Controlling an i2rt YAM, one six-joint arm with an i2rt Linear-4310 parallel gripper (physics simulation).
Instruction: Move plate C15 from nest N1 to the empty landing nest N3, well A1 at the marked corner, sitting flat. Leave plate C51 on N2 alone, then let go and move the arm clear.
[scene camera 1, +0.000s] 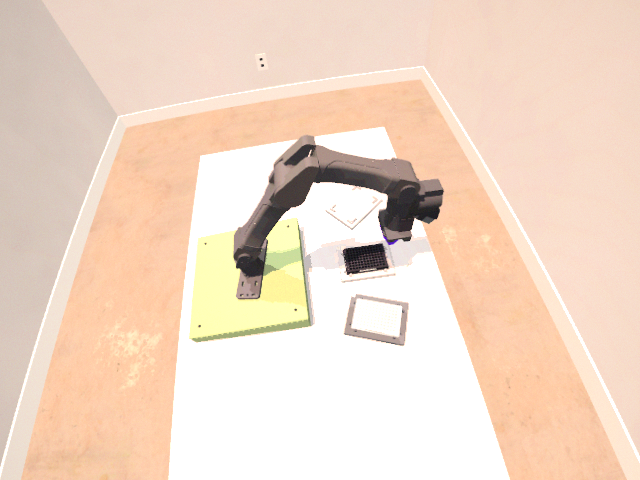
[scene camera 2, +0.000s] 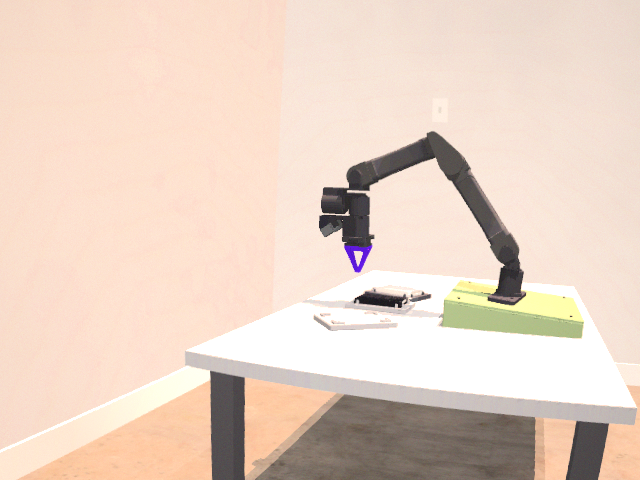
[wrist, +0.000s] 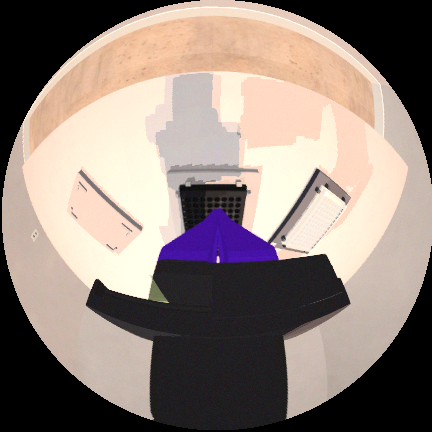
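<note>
My gripper (scene camera 1: 391, 240) (scene camera 2: 357, 269) (wrist: 217, 214) is shut, its purple fingertips together with no plate between them, pointing down above the black plate. The black plate (scene camera 1: 365, 258) (scene camera 2: 381, 298) (wrist: 200, 202) sits in a white nest (scene camera 1: 368, 277) (scene camera 2: 379, 307); the fingers hide part of it in the wrist view. A white plate (scene camera 1: 377, 316) (scene camera 2: 397, 290) (wrist: 317, 220) sits in a grey nest (scene camera 1: 349, 320) (wrist: 335, 186). An empty white nest (scene camera 1: 341, 217) (scene camera 2: 356, 325) (wrist: 100, 210) has raised corner brackets and lies turned at an angle. Plate labels and well A1 are unreadable.
The arm stands on a yellow-green base block (scene camera 1: 222, 289) (scene camera 2: 511, 322) on the white table (scene camera 1: 320, 403) (scene camera 2: 465, 361). The three nests lie in a row in front of the block. The arm's upper links arch high over the table. Walls stand around the floor.
</note>
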